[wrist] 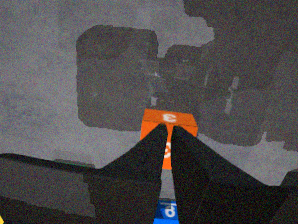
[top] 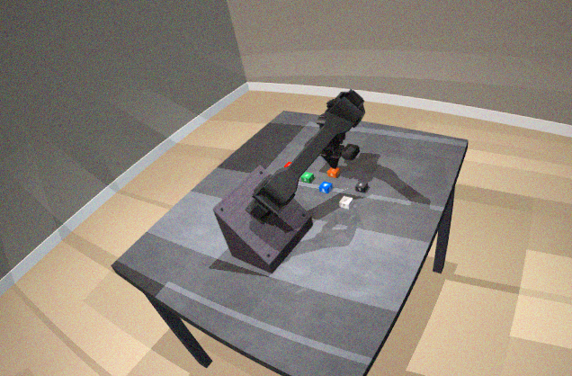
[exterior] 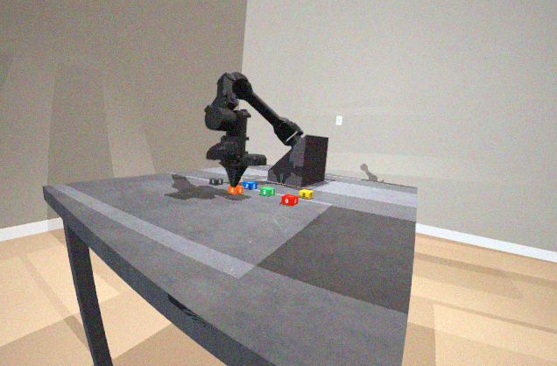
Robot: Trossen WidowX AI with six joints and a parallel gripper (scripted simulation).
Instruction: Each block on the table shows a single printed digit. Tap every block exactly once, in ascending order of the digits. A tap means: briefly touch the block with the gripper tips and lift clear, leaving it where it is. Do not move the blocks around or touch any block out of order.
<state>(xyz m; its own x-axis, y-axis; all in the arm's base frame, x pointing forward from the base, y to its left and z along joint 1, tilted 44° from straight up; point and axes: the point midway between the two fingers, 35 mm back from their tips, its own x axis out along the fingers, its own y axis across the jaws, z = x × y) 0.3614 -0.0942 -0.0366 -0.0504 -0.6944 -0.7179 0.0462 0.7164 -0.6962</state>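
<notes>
Now: the orange block 10 mm below my gripper tip and 10 mm behind it. Round my gripper tip: black block (130 mm to the right, 60 mm behind, 10 mm below); blue block (100 mm behind, 10 mm to the right, 10 mm below); green block (80 mm to the left, 70 mm behind, 10 mm below).
</notes>
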